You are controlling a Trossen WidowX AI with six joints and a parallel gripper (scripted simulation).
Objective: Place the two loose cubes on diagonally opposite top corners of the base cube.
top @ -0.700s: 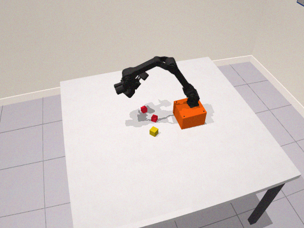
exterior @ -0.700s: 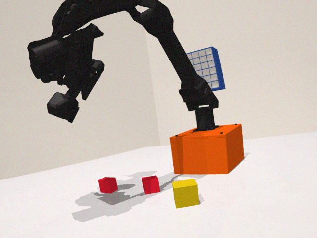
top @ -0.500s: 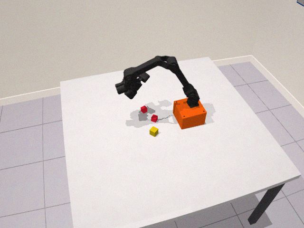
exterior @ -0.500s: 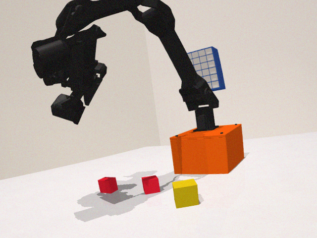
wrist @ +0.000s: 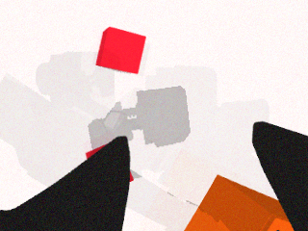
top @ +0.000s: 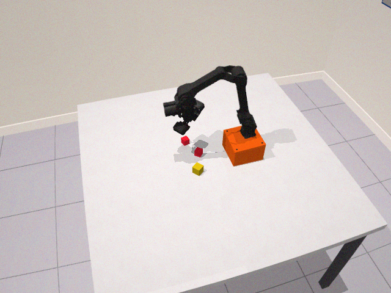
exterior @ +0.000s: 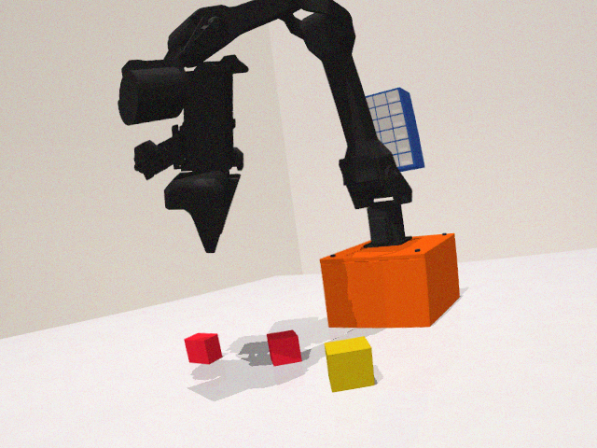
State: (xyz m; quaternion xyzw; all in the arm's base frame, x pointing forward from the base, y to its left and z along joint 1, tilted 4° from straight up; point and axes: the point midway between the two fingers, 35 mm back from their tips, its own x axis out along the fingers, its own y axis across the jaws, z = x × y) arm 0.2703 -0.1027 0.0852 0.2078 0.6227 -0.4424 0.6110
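The yellow cube lies 3 cm ahead of my gripper tip, 18 cm to the left of it and 13 cm below it.
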